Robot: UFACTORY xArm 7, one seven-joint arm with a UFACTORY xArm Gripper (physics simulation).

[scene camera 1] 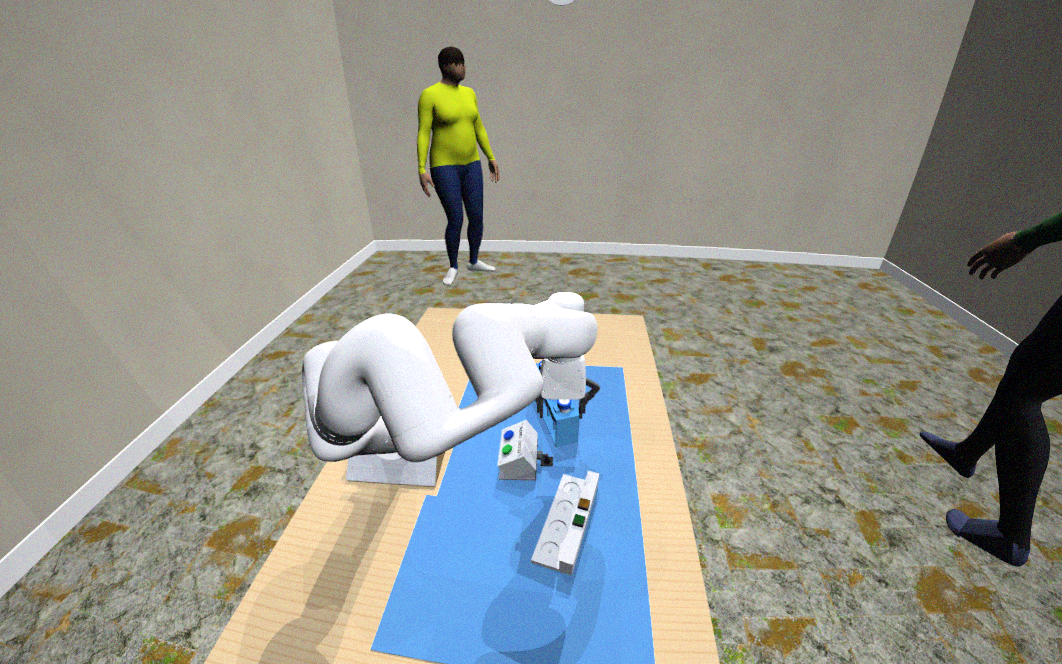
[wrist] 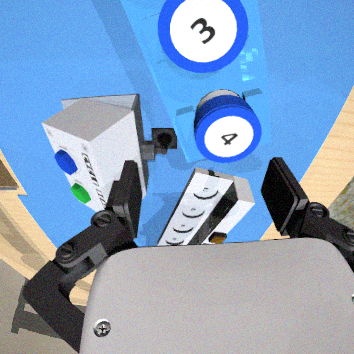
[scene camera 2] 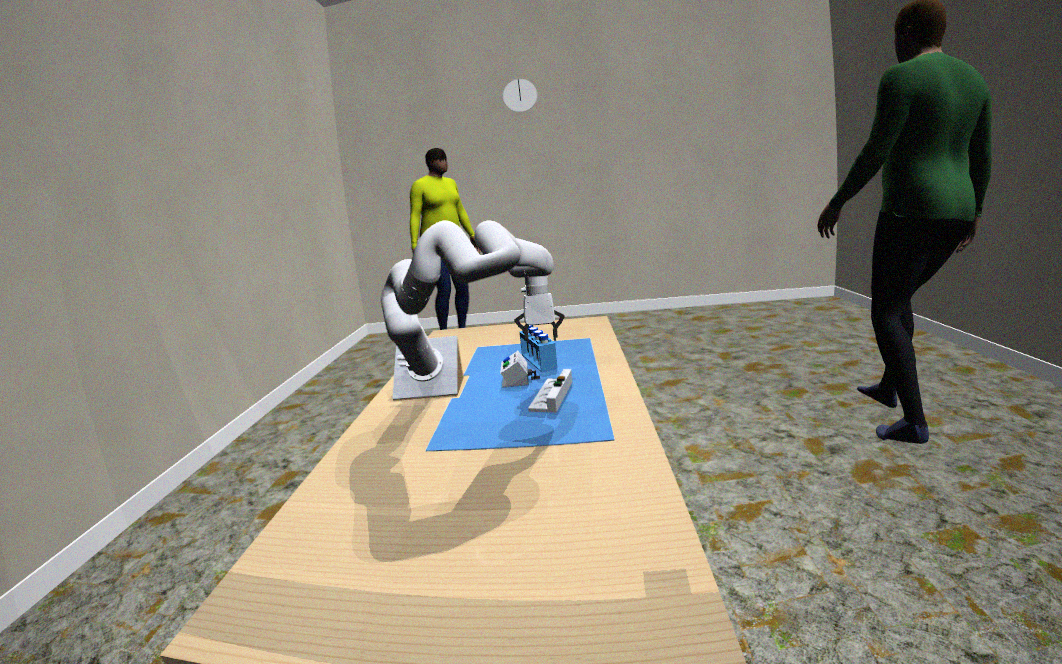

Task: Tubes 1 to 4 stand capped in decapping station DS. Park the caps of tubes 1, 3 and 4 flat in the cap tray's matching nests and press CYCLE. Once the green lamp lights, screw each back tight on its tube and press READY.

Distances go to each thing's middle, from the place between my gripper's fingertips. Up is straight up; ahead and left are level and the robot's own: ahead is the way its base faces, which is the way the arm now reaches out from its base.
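White lamp box (scene camera 1: 521, 463): 70 mm below my hand, 50 mm to the right, 80 mm behind.
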